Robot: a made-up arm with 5 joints.
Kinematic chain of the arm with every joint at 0, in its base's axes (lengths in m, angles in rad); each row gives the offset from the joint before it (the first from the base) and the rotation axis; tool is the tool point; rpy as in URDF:
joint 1: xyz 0 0 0.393 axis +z
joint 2: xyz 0 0 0 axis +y
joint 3: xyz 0.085 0 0.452 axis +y
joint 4: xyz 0.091 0 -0.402 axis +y
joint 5: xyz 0.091 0 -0.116 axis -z
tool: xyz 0 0 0 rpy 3.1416 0 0
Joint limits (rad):
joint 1: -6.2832..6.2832
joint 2: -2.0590..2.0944
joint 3: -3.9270..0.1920
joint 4: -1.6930..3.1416
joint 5: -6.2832..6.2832
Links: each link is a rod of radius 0.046 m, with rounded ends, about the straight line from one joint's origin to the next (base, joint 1, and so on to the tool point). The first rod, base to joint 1, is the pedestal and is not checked.
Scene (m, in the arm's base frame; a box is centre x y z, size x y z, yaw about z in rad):
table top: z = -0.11
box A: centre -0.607 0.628 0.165 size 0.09 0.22 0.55 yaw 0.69
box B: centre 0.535 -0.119 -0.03 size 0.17 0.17 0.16 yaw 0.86
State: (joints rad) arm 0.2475 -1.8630 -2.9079 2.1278 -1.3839
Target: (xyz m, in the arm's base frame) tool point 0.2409 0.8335 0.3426
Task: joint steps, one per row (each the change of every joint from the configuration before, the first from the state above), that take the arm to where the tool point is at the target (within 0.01 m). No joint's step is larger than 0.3 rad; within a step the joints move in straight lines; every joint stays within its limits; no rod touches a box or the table.
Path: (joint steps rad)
1: -0.1919 0.2367 -0.0701 0.1174 -0.2778
2: -0.1918 0.2367 -0.0700 0.1175 -0.2777
3: -0.1919 0.2367 -0.0701 0.1174 -0.2778
4: -0.1918 0.2368 -0.0701 0.1174 -0.2777
5: -0.1919 0.2367 -0.0700 0.1175 -0.2778
6: -0.1918 0.2367 -0.0701 0.1174 -0.2778
7: -0.1919 0.2367 -0.0701 0.1175 -0.2777
8: -0.1081 -0.2422 0.0699 -0.1088 0.2777
9: -0.1081 -0.2422 0.0699 -0.1087 0.2778
10: -0.1081 -0.2422 0.0698 -0.1087 0.2778
11: -0.1081 -0.2422 0.0699 -0.1087 0.2777
12: -0.1081 -0.2421 0.0699 -0.1087 0.2778
13: -0.1081 -0.2422 0.0698 -0.1087 0.2777
14: -0.1081 -0.2422 0.0699 -0.1087 0.2778

